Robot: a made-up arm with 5 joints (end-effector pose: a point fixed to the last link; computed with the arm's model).
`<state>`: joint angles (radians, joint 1 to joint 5).
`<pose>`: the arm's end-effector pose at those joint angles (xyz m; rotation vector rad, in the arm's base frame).
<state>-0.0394 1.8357 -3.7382 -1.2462 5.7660</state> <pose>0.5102 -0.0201 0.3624 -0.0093 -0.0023 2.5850</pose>
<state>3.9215 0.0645 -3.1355 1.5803 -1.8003</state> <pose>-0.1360 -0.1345 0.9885 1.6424 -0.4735 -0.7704</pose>
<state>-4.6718 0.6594 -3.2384 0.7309 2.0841</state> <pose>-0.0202 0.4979 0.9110 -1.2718 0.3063 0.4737</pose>
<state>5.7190 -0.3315 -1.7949 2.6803 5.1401</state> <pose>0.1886 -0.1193 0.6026 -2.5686 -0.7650 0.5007</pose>
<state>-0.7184 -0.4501 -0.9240 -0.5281 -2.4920</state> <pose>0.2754 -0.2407 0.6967 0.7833 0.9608 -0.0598</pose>
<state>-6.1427 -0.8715 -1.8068 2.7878 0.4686</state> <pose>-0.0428 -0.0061 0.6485 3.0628 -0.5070 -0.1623</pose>
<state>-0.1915 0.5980 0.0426 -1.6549 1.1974</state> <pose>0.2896 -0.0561 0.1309 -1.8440 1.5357 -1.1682</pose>
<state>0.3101 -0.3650 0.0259 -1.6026 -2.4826</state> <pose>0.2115 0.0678 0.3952 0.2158 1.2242 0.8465</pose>
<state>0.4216 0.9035 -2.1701 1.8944 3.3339</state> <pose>0.6220 0.2790 0.1325 0.2896 -2.5153 0.2484</pose>
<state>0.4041 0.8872 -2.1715 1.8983 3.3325</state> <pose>0.6271 0.2682 0.1441 0.2707 -2.5300 0.2365</pose>
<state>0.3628 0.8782 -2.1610 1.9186 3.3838</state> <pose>0.6323 0.2400 0.1463 0.1521 -2.5189 0.2474</pose>
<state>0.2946 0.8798 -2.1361 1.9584 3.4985</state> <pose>0.6348 0.1926 0.1364 -0.0767 -2.4598 0.2884</pose>
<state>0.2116 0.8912 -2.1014 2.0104 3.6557</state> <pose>0.6307 0.1355 0.1180 -0.3570 -2.3426 0.3557</pose>
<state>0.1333 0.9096 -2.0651 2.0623 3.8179</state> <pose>0.6197 0.0831 0.0966 -0.6091 -2.1882 0.4359</pose>
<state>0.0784 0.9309 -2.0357 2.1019 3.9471</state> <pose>0.6066 0.0477 0.0769 -0.7785 -2.0461 0.5098</pose>
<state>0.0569 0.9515 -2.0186 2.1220 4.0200</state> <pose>0.5971 0.0340 0.0610 -0.8534 -1.9594 0.5612</pose>
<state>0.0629 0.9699 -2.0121 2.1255 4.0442</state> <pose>0.5921 0.0373 0.0485 -0.8610 -1.9289 0.5900</pose>
